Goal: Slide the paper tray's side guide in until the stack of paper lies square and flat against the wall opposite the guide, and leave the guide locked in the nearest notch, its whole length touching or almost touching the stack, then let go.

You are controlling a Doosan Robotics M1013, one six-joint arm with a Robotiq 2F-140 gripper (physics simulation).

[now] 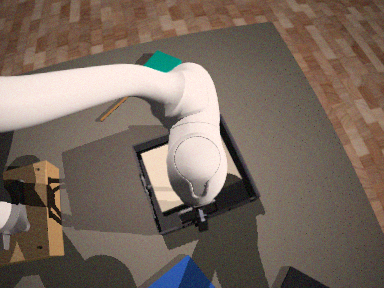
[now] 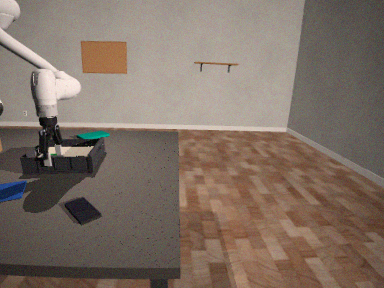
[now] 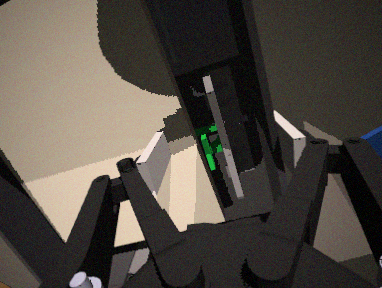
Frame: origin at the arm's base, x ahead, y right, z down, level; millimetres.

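Where they show: gripper, fingertip midpoint: (image 3: 216,135); arm's base at its link origin: (image 1: 4,212).
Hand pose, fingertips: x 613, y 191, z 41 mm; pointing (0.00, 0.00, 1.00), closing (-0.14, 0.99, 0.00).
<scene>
Each offset is from my fingertips to the top centre of the thing. "*": to the spot under its first point.
The dark paper tray @[dz -52, dx +33, dy -103 mm] (image 1: 240,162) (image 2: 75,164) (image 3: 252,50) stands on the table. The cream stack of paper @[dz +0, dx +32, dy -132 mm] (image 1: 155,165) (image 2: 77,151) (image 3: 60,65) lies inside it, partly in shadow. The dark side guide @[* dz +24, dx +25, dy -20 mm] (image 3: 190,112) runs along the stack's edge near the tray's near wall. A thin grey bar @[dz -38, dx -1, dy -2 mm] (image 3: 227,150) and a green mark @[* dz -38, dx -2, dy -8 mm] (image 3: 209,155) show at the guide's latch. My gripper (image 1: 201,216) (image 2: 53,154) (image 3: 216,135) points down and is shut on the side guide, its pads wide apart on either side. Where the pads touch it is hidden. The arm hides part of the stack from above.
A blue object @[* dz +35, dx -118, dy +181 mm] (image 1: 182,275) (image 2: 10,191) and a dark flat slab @[dz +35, dx +223, dy +375 mm] (image 1: 297,279) (image 2: 83,210) lie on the near side. A teal object @[dz +25, dx +60, dy -599 mm] (image 1: 162,61) (image 2: 94,135) and an orange stick @[dz +36, dx -148, dy -494 mm] (image 1: 114,109) lie behind. A wooden block (image 1: 55,215) stands at left.
</scene>
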